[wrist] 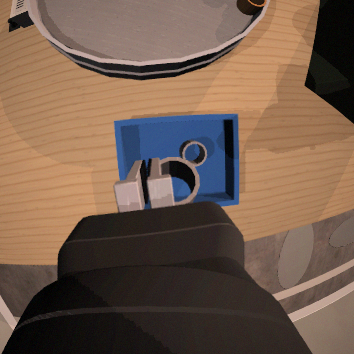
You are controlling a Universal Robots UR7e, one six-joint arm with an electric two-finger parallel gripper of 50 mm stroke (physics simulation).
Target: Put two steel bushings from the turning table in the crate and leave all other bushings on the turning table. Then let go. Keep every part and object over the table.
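Places are measured from the arm's base along level axes (x ahead, y left, z up), in millimetres.
Pixels of known places: gripper, fingertip midpoint: [148, 173].
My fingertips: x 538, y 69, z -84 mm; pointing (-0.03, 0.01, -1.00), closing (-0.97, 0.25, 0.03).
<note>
For each thing: its top centre in the pictures, then the offset to it from my fingertips. "spot": a spot on its surface instead. Level surfaces: height alone.
- grey steel bushing at its top centre: [176, 197] dz +15, dx -13, dy +21 mm
- blue crate at its top centre: [180, 164] dz -170, dx -35, dy +41 mm
- second steel bushing at its top centre: [194, 153] dz -177, dx -62, dy +35 mm
- orange-rimmed bushing at a spot on its surface: [249, 6] spot: dz -140, dx -227, dy -161 mm
- wooden table at its surface level: dz -220 mm
- white object at a spot on its surface: [20, 19] spot: dz -184, dx +134, dy -321 mm
My gripper [148, 173] is shut on the wall of a grey steel bushing [197, 181], whose opening shows to the right of the fingertips. This bushing looks upright and is over the front part of the blue crate [175, 118]; its height above the crate floor is hard to tell. A second steel bushing [204, 151] stands in the crate, just behind the held one in the view. The turning table [145, 63] is at the top, with part of an orange-rimmed bushing [249, 6] near its right wall. The fingers hide the held bushing's left side.
The wooden table [60, 130] surrounds the crate, and its front edge runs below it. A dark green object [327, 75] is at the upper right. Part of a small black and white object [20, 19] shows at the upper left, beside the turning table's wall.
</note>
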